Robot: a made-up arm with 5 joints. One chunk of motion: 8 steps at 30 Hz.
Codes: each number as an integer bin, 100 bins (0 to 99) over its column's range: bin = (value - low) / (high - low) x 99, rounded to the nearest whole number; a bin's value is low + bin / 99 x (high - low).
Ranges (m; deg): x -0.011..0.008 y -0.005..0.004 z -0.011..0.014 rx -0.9..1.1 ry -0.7..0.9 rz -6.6..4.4
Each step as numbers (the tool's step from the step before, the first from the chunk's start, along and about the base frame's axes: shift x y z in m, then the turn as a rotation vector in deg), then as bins.
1 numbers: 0.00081 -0.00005 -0.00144 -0.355 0.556 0.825
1 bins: 62 54 38 27 78 67
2 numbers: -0.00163 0.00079 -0.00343 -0.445 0.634 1.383
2 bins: 49 64 30 23 83 72
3 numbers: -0.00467 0.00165 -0.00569 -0.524 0.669 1.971
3 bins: 33 73 21 19 85 77
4 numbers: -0.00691 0.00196 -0.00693 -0.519 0.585 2.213
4 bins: 21 77 16 19 80 79
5 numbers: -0.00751 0.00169 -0.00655 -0.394 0.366 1.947
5 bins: 18 74 18 25 66 77
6 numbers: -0.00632 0.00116 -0.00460 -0.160 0.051 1.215
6 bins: 24 68 25 37 46 70
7 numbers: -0.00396 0.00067 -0.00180 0.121 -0.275 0.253
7 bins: 37 62 36 51 26 62
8 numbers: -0.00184 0.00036 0.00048 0.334 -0.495 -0.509
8 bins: 48 59 45 61 13 55
